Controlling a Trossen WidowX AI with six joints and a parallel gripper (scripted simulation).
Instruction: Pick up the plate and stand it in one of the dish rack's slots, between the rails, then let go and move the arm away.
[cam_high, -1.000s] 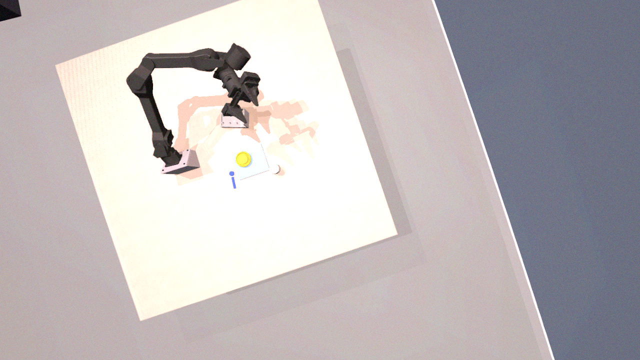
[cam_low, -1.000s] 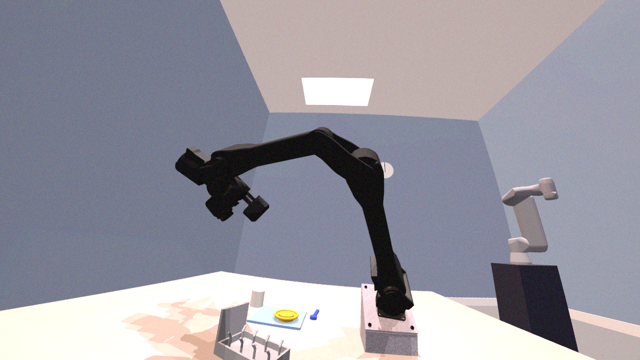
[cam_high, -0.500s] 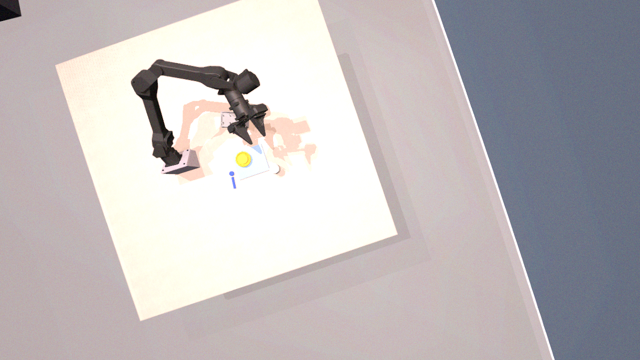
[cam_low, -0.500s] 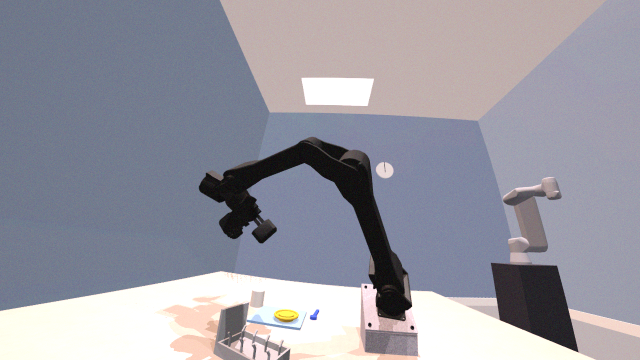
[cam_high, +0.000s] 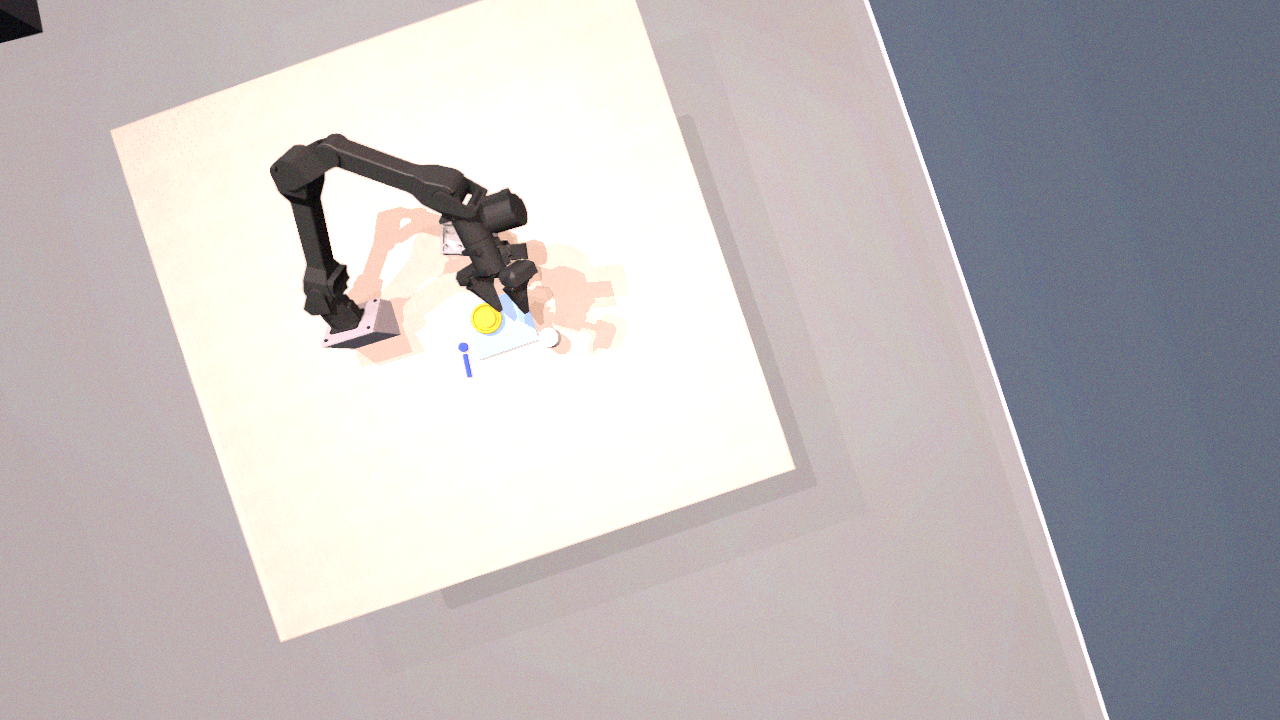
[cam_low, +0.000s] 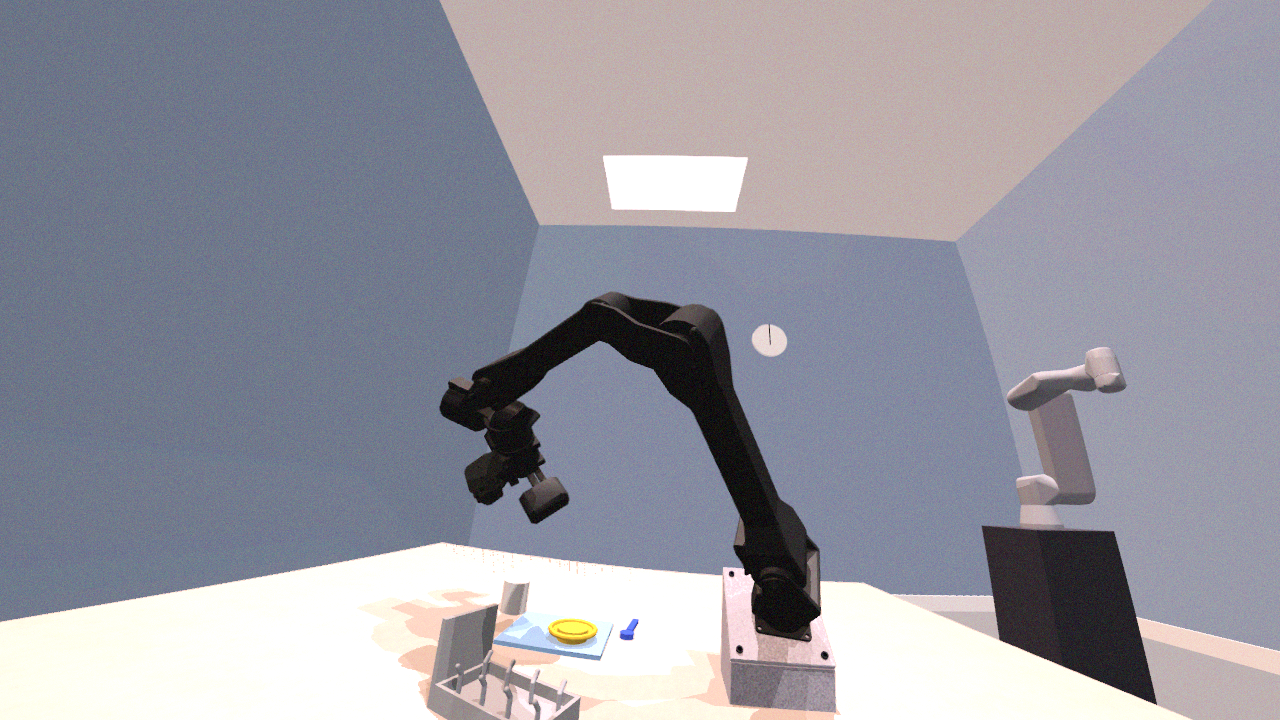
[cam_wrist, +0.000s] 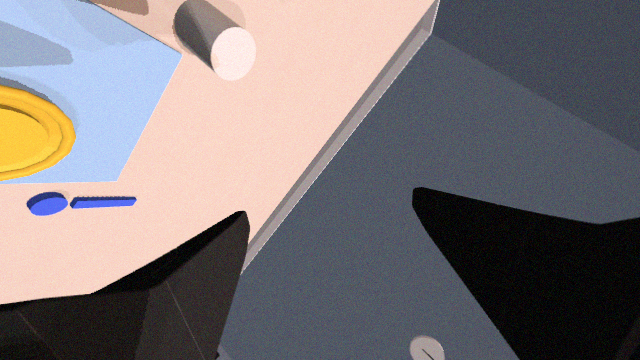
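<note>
The yellow plate is 110 mm behind my gripper tip, 30 mm to the left of it and 190 mm below it. Also, from my gripper tip: white cup (30 mm ahead, 50 mm to the right, 180 mm below); then light blue mat (80 mm behind, 10 mm to the left, 200 mm below); then blue spoon (180 mm behind, 50 mm to the right, 200 mm below).
</note>
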